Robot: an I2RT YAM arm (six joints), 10 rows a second.
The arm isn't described. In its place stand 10 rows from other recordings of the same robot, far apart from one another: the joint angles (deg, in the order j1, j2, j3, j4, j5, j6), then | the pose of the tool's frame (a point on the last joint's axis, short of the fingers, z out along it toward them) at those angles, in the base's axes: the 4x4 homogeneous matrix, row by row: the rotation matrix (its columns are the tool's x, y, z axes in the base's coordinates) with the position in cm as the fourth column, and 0 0 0 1 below.
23.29, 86.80, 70.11, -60.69, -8.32, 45.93 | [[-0.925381 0.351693 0.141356 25.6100], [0.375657 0.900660 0.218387 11.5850], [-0.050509 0.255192 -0.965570 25.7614], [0 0 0 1]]
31.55, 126.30, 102.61, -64.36, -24.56, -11.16 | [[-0.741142 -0.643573 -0.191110 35.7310], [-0.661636 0.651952 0.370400 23.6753], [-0.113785 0.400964 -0.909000 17.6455], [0 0 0 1]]
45.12, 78.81, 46.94, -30.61, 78.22, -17.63 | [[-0.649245 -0.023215 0.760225 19.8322], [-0.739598 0.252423 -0.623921 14.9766], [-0.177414 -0.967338 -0.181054 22.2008], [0 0 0 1]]
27.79, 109.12, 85.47, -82.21, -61.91, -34.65 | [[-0.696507 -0.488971 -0.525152 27.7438], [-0.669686 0.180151 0.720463 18.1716], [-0.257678 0.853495 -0.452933 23.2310], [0 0 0 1]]
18.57, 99.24, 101.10, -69.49, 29.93, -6.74 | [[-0.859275 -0.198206 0.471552 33.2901], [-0.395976 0.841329 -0.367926 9.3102], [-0.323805 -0.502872 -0.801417 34.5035], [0 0 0 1]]
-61.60, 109.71, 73.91, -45.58, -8.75, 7.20 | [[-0.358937 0.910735 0.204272 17.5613], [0.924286 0.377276 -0.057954 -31.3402], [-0.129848 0.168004 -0.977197 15.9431], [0 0 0 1]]
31.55, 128.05, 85.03, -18.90, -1.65, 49.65 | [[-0.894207 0.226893 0.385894 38.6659], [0.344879 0.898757 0.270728 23.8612], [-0.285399 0.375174 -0.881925 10.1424], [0 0 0 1]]
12.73, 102.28, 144.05, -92.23, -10.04, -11.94 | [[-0.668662 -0.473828 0.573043 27.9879], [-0.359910 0.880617 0.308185 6.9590], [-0.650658 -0.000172 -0.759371 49.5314], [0 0 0 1]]
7.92, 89.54, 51.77, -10.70, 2.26, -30.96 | [[-0.578321 -0.477301 0.661611 31.8076], [-0.599444 0.798711 0.052228 4.2833], [-0.553364 -0.366395 -0.748026 19.2835], [0 0 0 1]]
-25.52, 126.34, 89.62, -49.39, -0.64, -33.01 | [[-0.989337 -0.129816 0.066031 37.5705], [-0.131333 0.991153 -0.019146 -17.8922], [-0.062961 -0.027614 -0.997634 11.8420], [0 0 0 1]]
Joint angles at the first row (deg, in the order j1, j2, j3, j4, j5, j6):
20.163, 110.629, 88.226, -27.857, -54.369, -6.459
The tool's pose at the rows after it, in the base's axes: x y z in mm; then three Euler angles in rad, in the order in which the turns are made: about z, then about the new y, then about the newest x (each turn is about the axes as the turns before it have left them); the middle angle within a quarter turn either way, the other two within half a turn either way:
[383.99 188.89 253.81 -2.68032 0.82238 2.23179]
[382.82 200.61 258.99 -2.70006 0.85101 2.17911]
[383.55 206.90 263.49 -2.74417 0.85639 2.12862]
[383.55 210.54 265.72 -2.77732 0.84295 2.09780]
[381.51 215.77 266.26 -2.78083 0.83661 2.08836]
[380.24 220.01 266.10 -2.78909 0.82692 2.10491]
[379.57 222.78 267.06 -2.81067 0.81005 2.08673]
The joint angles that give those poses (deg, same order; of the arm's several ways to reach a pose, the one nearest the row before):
22.282, 110.630, 88.226, -24.448, -55.069, -4.930
23.726, 110.628, 88.224, -20.381, -56.314, -1.869
24.426, 110.628, 88.225, -16.862, -56.773, 1.979
24.863, 110.629, 88.248, -15.200, -56.729, 4.842
25.606, 110.650, 88.226, -14.524, -56.533, 6.000
26.261, 110.651, 88.226, -14.218, -54.719, 7.114
26.633, 110.650, 88.224, -13.452, -54.522, 9.126

